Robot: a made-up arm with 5 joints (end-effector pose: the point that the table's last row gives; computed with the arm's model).
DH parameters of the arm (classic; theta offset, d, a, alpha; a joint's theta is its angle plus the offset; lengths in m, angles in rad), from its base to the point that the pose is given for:
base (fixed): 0 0 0.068 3.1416
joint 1: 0 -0.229 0.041 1.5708
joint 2: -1.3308 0 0.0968 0
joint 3: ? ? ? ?
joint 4: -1.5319 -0.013 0 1.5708
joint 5: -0.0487 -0.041 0 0
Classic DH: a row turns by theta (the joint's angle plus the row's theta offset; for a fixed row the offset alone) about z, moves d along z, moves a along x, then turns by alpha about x.
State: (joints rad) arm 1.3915 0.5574 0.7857 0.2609 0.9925
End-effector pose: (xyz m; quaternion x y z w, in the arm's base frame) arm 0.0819 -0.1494 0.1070 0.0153 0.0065 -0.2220 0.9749
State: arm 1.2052 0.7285 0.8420 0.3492 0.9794
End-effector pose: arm 0.0962 -0.1100 0.0913 0.1521 0.0836 -0.1347 0.9756
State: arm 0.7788 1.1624 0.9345 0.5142 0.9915
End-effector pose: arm 0.0795 -0.0296 0.0883 0.3769 0.3240 0.0711 0.8648
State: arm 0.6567 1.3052 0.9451 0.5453 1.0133
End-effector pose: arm 0.0657 -0.0146 0.0940 0.4166 0.3961 0.1255 0.8086
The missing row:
joint 3: 1.2919 0 0.1541 0
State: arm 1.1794 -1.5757 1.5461 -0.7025 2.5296
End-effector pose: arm 0.1060 -0.1261 0.2895 -0.8828 0.2342 0.2467 0.3240
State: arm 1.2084 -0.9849 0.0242 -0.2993 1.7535
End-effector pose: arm 0.0811 -0.0712 0.4688 -0.9815 -0.1126 0.0380 0.1500
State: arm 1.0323 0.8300 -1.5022 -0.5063 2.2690
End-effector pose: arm 0.1893 -0.2285 0.4139 -0.9793 0.0544 0.1091 0.1615
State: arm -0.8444 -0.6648 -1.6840 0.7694 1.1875
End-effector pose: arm 0.0036 -0.0921 0.4637 0.1467 0.9892 0.0036 0.0024
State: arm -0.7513 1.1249 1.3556 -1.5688 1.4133
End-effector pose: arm 0.1083 0.0199 0.1171 -0.0977 -0.3085 0.8245 0.4643
